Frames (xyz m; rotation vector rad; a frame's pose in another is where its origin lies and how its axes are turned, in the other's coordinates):
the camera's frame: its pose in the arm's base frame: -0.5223 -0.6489 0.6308 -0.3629 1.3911 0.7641
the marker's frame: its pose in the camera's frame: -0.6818 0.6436 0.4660 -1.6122 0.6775 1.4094
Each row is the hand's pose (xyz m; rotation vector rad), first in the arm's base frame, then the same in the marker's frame.
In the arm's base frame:
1: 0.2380 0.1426 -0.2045 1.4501 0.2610 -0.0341
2: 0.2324 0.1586 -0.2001 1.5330 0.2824 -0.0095
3: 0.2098 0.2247 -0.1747 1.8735 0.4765 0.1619
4: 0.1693 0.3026 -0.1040 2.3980 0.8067 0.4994
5: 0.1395 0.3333 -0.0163 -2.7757 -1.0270 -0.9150
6: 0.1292 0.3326 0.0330 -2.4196 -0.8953 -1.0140
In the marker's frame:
1: -0.1930 -1.1829 -1.4903 -0.5089 2.2886 1.1133
2: -0.1975 -1.1923 -1.4763 -0.4876 2.3589 1.0211
3: -0.2190 -1.2266 -1.4139 -0.4774 2.6928 0.5822
4: -0.2473 -1.2415 -1.3058 -0.3977 3.0815 -0.2770
5: -0.2679 -1.2091 -1.2161 0.1221 -2.6634 0.9981
6: -0.2763 -1.1770 -1.1783 -0.0714 -2.3380 1.2738

